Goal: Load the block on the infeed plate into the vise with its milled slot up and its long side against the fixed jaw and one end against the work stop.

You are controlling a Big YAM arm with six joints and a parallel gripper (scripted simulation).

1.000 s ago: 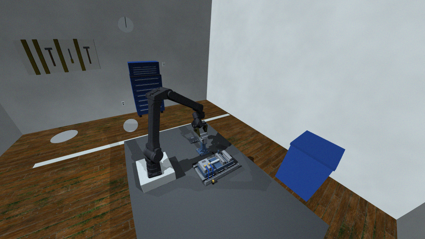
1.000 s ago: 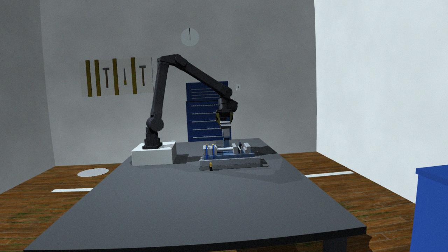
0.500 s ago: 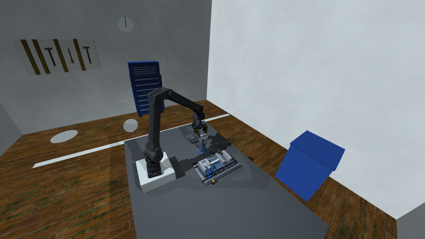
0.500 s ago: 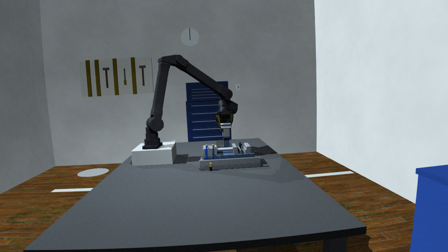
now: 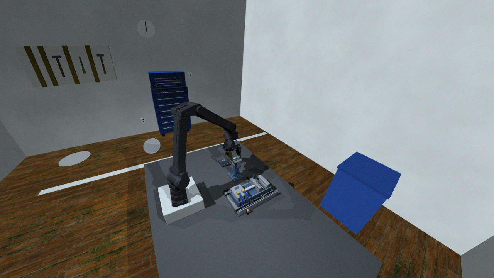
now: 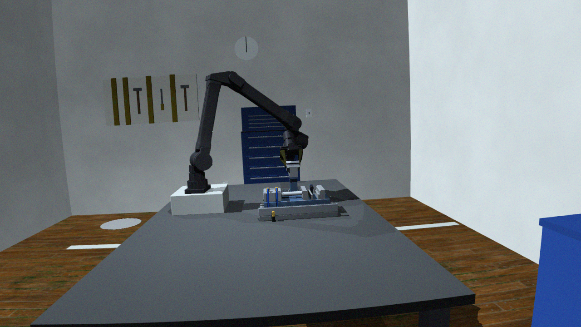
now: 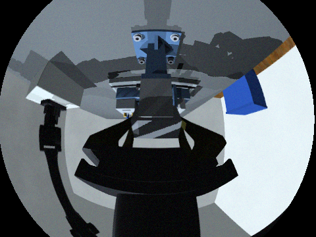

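Right now the part is 1 cm to the right of my hand. The rest, counted from my hand: air cylinder: 8 cm behind, 22 cm to the right, 9 cm below; then vise: 2 cm ahead, 21 cm to the right, 12 cm below.
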